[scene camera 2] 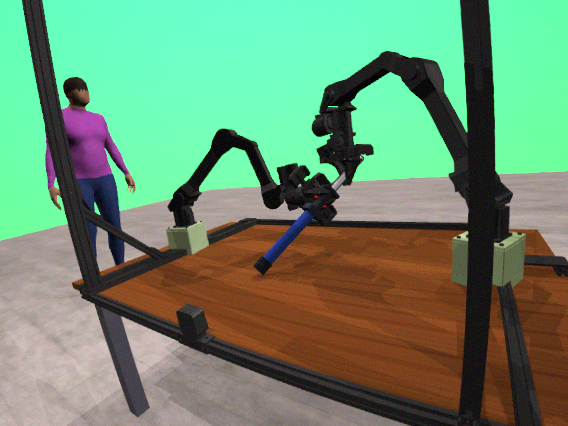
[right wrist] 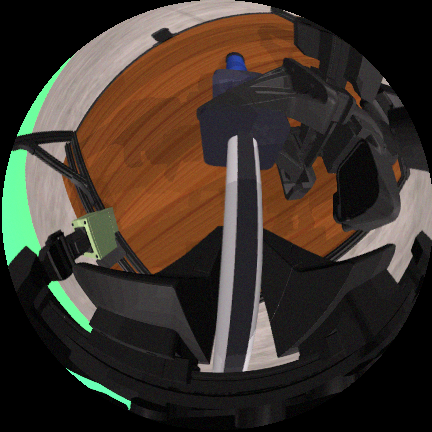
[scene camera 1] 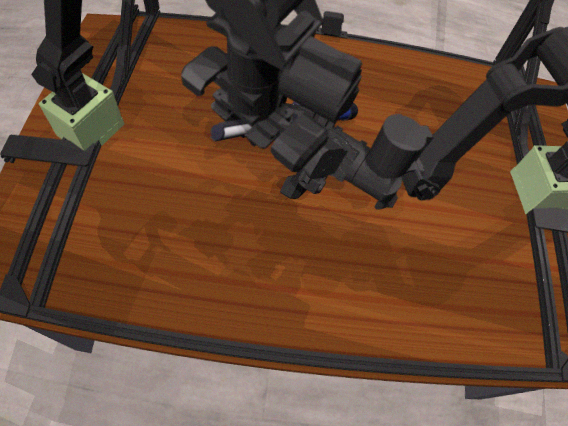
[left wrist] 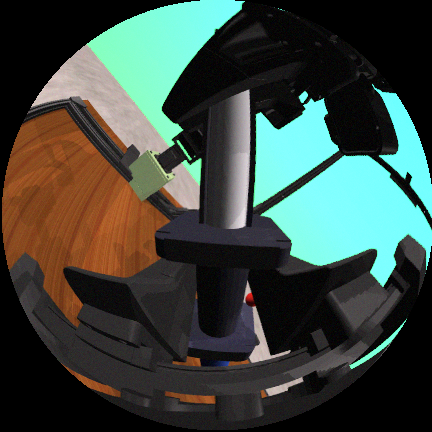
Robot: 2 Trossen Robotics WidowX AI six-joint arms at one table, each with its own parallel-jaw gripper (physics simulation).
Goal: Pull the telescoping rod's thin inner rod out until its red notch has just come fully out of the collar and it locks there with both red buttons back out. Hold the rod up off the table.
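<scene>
The rod is held slanted above the table: its blue outer tube (scene camera 2: 287,240) (scene camera 1: 346,114) (right wrist: 235,62) points down left in scene camera 2, its silver inner rod (scene camera 2: 339,181) (left wrist: 230,165) (right wrist: 229,250) up right. My left gripper (left wrist: 219,239) (scene camera 2: 320,202) is shut on the dark collar (left wrist: 222,250) (right wrist: 215,145) between its two flanges. One red button (left wrist: 251,299) shows beside the right-hand finger in the left wrist view; two red spots show at the collar in scene camera 2. My right gripper (right wrist: 236,232) (scene camera 2: 349,175) is shut on the inner rod. I see no red notch.
The wooden table (scene camera 1: 300,300) (scene camera 2: 400,350) has a dark rail frame (scene camera 1: 280,357) along its edges. Dark upright posts (scene camera 2: 477,200) stand at its sides. A small dark box (scene camera 2: 192,320) sits on the rail. Both arms stand on pale green bases (scene camera 2: 188,237) (scene camera 1: 82,117).
</scene>
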